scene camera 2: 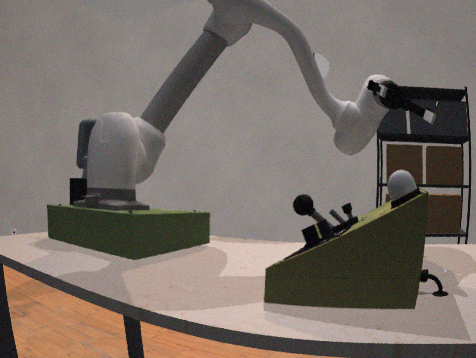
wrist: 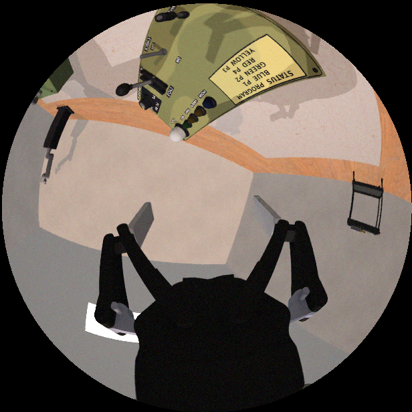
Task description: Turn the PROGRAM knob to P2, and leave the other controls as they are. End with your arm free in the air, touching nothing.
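Pixels of known places: gripper, between the fingertips: (scene camera 2: 410,105); arm's base, origin of its link: (scene camera 2: 110,208).
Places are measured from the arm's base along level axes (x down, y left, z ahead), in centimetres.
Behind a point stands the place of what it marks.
Observation:
An olive console (scene camera 2: 345,280) @[x 5.2, y -30.7, z 68.5 cm] (wrist: 200,50) with a sloped top stands on the table. A black knob with a yellow line (scene camera 2: 319,231) @[x -1.5, y -25.5, z 62.8 cm] sits low on its near side; a black knob (wrist: 145,104) shows beside small labels in the wrist view. I cannot read the PROGRAM label or the knob's setting. A black ball lever (scene camera 2: 303,205) @[x -4.7, y -13.1, z 57.1 cm] (wrist: 123,89) stands beside it. A yellow card (wrist: 257,70) reads BLUE P1, GREEN P2, RED P4, YELLOW P3. My gripper (scene camera 2: 406,104) @[x -27.1, y 2.5, z 80.5 cm] (wrist: 202,207) is open and empty, high above the console and apart from it.
A white dome (scene camera 2: 401,185) @[x -8.9, y -27.6, z 76.4 cm] (wrist: 176,133) stands at the console's high end, near several lamps, one of them blue (wrist: 209,102). Small levers (scene camera 2: 347,208) @[x -2.6, y 11.4, z 63.1 cm] (wrist: 155,53) rise from the slope. The arm stands on a green base (scene camera 2: 95,227) @[x 3.7, y -14.2, z 6.3 cm]. A shelf rack (scene camera 2: 469,165) with boxes stands behind.

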